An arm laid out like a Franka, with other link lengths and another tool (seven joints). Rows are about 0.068 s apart.
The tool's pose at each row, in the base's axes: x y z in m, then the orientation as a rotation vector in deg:
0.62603 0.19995 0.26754 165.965 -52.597 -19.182
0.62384 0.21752 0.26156 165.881 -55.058 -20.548
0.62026 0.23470 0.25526 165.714 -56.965 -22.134
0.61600 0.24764 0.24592 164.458 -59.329 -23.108
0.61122 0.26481 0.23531 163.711 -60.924 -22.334
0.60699 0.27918 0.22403 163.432 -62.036 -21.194
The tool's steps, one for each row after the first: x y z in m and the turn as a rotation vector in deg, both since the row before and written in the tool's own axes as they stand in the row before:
-0.01080 -0.01399 0.00607 0.671 -1.158 1.407
-0.01180 -0.01257 0.00710 0.409 -1.221 1.090
-0.00914 -0.00895 0.01044 -0.285 -0.655 1.718
-0.01208 -0.01186 0.01199 0.060 0.455 1.178
-0.01005 -0.00992 0.01234 0.331 0.645 0.761

